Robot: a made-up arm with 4 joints.
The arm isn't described. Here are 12 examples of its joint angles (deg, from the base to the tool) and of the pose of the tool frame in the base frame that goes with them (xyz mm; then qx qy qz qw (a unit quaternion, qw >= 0)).
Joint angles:
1: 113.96 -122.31 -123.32 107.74
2: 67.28 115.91 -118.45 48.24
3: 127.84 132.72 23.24 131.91
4: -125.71 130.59 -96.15 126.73
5: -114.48 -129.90 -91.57 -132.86
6: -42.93 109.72 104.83 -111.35
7: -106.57 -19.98 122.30 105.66
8: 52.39 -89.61 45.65 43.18
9: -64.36 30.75 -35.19 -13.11
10: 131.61 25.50 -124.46 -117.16
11: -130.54 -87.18 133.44 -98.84
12: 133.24 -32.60 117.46 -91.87
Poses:
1: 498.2 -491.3 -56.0 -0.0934 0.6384 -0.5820 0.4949
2: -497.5 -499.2 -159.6 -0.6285 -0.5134 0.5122 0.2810
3: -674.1 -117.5 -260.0 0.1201 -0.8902 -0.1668 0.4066
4: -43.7 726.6 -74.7 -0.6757 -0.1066 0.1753 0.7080
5: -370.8 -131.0 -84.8 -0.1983 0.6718 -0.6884 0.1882
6: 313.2 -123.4 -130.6 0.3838 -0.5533 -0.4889 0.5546
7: 32.6 -712.7 -109.8 0.6488 0.0831 -0.3081 0.6908
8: 349.1 589.6 -28.9 -0.2032 -0.4515 -0.8568 0.1441
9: 76.3 -489.4 78.6 -0.2830 -0.1482 0.6755 0.6646
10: -85.0 372.1 -48.9 -0.0405 -0.6076 0.6480 0.4575
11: -135.5 -251.0 -129.8 -0.4444 -0.4997 -0.7433 0.0188
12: 244.5 203.8 -149.3 0.4434 -0.5439 -0.2825 0.6540
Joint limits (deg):
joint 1: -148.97..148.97
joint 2: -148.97..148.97
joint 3: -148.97..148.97
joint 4: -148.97..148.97
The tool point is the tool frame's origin. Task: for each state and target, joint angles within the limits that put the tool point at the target. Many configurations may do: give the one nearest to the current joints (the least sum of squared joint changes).
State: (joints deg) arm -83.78 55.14 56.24 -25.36
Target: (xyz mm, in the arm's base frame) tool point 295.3 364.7 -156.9
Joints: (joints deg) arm -112.07 84.57 93.83 -49.29
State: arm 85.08 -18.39 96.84 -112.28
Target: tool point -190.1 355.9 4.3
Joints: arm 76.55 11.84 145.19 -148.97
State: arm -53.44 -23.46 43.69 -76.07
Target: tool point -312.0 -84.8 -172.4
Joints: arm -25.19 -34.97 34.50 -108.10
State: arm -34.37 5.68 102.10 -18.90
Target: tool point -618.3 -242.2 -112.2
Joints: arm -6.24 -17.69 80.99 10.34
